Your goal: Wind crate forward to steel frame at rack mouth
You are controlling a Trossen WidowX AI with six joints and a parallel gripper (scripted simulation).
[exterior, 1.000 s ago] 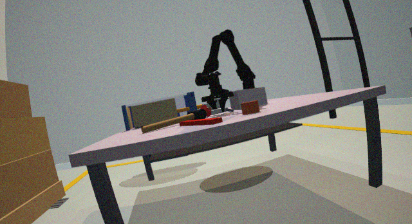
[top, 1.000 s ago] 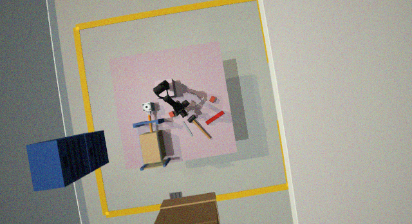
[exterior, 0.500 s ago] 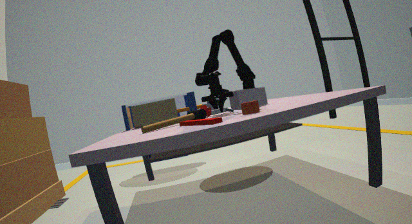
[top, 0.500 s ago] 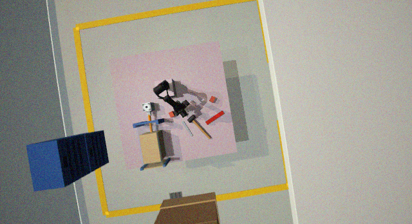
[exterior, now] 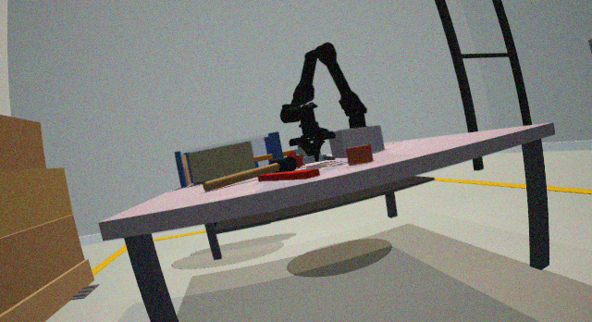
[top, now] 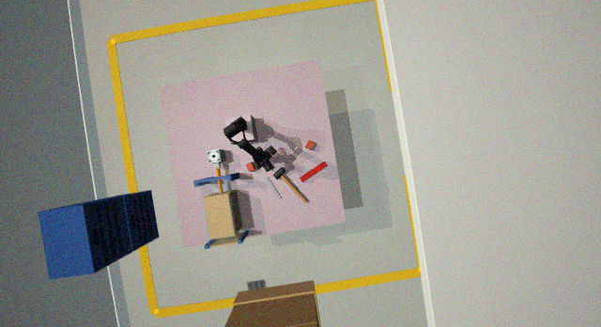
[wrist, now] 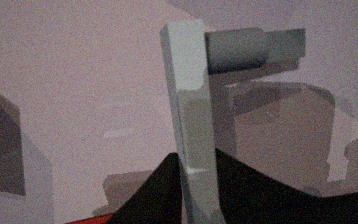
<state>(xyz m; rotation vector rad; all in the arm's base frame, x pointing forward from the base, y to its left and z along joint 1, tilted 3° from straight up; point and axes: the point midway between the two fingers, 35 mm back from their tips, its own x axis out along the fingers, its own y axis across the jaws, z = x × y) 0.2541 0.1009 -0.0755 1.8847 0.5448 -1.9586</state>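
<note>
Now: gripper tip 60 mm short of the red knob, 10 mm to the left of it and 20 mm below it. Also, from my gripper tip: winch handle 10 mm ahead, 10 mm above; then thin grey tool 240 mm ahead, 10 mm to the right, 10 mm below; then red bar 190 mm ahead, 320 mm to the left.
</note>
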